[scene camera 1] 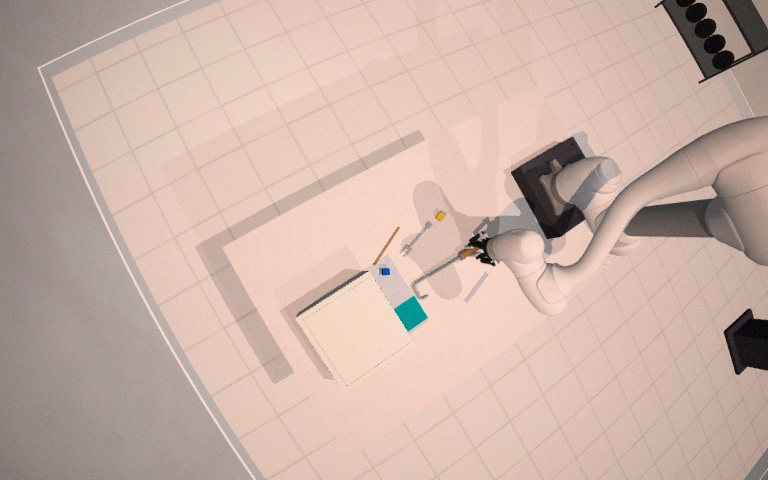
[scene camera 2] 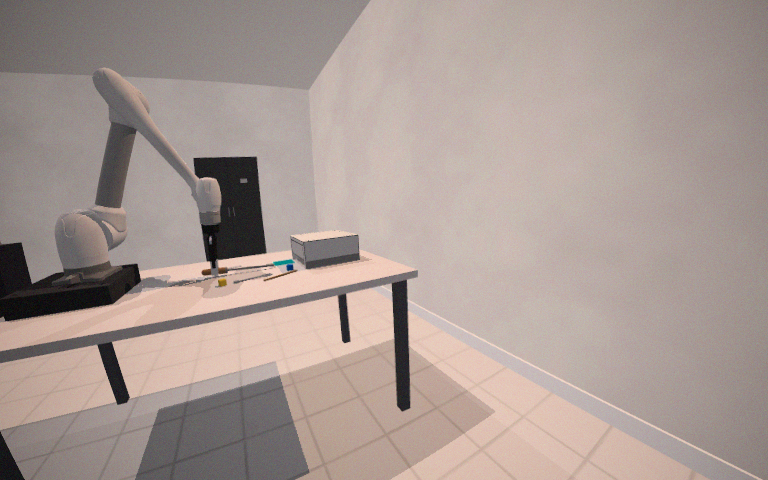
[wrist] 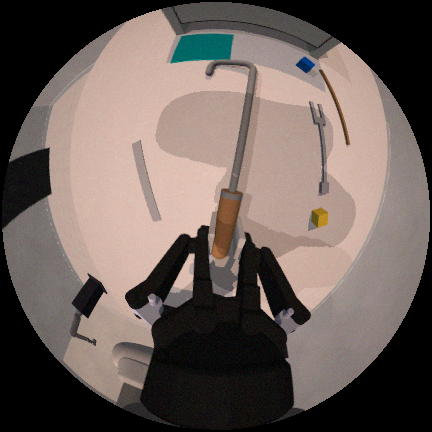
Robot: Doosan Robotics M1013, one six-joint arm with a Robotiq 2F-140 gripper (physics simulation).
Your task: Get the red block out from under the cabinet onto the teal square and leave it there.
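Places are measured from the arm's base along level axes (x ahead, y down, z left), in centimetres.
Where they show: gripper, fingertip midpoint: (scene camera 1: 469, 250) (scene camera 2: 215, 274) (wrist: 224, 221); arm's base, link origin: (scene camera 1: 562, 189) (scene camera 2: 90, 276).
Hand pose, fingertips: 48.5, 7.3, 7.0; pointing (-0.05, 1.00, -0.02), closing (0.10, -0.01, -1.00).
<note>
Things, the pixels of their top centre, and the offset from my fingertips, as dx, dy, dz. "*": a spot on its surface instead.
- grey hook tool, top centre: (wrist: 217, 147) (scene camera 1: 453, 270) (scene camera 2: 238, 263) +10.7, -3.2, +3.9
- cabinet, top centre: (scene camera 1: 357, 332) (scene camera 2: 322, 234) +54.0, -12.5, +7.4
- teal square, surface spot: (wrist: 205, 48) (scene camera 1: 412, 310) (scene camera 2: 281, 263) * +31.0, +1.0, +11.7
- blue block, top centre: (wrist: 307, 61) (scene camera 1: 386, 271) (scene camera 2: 289, 264) +34.8, -1.4, -6.1
- thin brown stick, top centre: (wrist: 337, 103) (scene camera 1: 387, 245) +30.2, +0.4, -15.0
- grey forked tool, top centre: (wrist: 324, 146) (scene camera 1: 416, 238) (scene camera 2: 253, 276) +18.4, +0.3, -12.8
- yellow block, top centre: (wrist: 322, 219) (scene camera 1: 441, 216) (scene camera 2: 221, 279) +6.0, -1.4, -17.2
- flat grey strip, top centre: (wrist: 144, 181) (scene camera 1: 476, 287) +2.9, +1.0, +15.0
My gripper (scene camera 1: 473, 250) (scene camera 2: 214, 270) (wrist: 224, 221) is shut on the brown handle of a grey hook tool (scene camera 1: 438, 270) (scene camera 2: 249, 266) (wrist: 244, 125). The tool is low over the table, its shaft pointing towards the cabinet (scene camera 1: 353, 331) (scene camera 2: 331, 250) (wrist: 250, 19). Its bent end is outside the cabinet, close to the near edge of the teal square (scene camera 1: 411, 313) (scene camera 2: 283, 262) (wrist: 205, 48). I cannot tell whether it touches the table. The teal square lies flat along the cabinet's front. The red block does not show in any view; the space under the cabinet is hidden.
A blue block (scene camera 1: 385, 271) (scene camera 2: 289, 267) (wrist: 305, 64) sits near the cabinet's front corner. Beside it lie a thin brown stick (scene camera 1: 386, 245) (wrist: 339, 107) and a grey forked tool (scene camera 1: 417, 237) (wrist: 323, 145). A yellow block (scene camera 1: 440, 215) (scene camera 2: 222, 281) (wrist: 320, 217) and a flat grey strip (scene camera 1: 476, 287) (wrist: 146, 180) flank the hook tool.
</note>
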